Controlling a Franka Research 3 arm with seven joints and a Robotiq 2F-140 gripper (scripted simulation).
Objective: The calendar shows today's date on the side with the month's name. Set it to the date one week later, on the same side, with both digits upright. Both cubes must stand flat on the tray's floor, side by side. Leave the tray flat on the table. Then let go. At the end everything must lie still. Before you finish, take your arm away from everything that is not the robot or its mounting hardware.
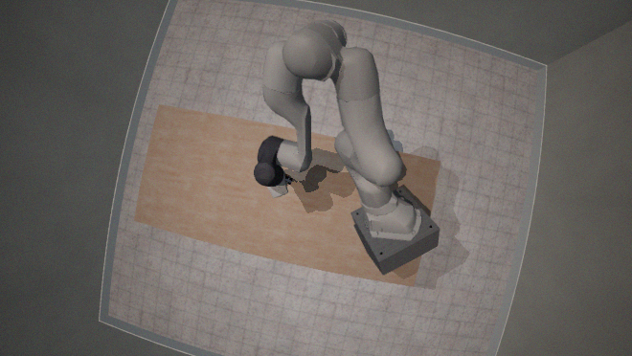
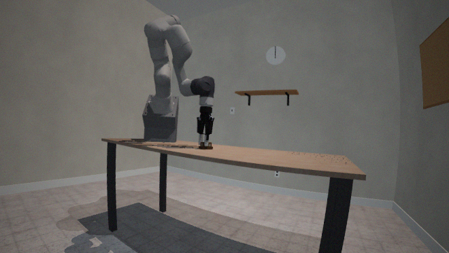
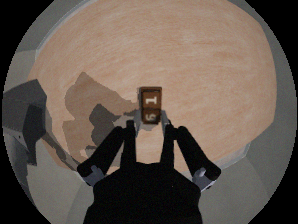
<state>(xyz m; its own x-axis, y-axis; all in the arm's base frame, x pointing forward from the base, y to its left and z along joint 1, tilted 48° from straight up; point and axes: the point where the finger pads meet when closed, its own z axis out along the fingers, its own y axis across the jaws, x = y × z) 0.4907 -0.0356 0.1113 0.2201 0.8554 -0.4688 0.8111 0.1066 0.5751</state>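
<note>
Right now the calendar cube is 3 cm below my hand.
</note>
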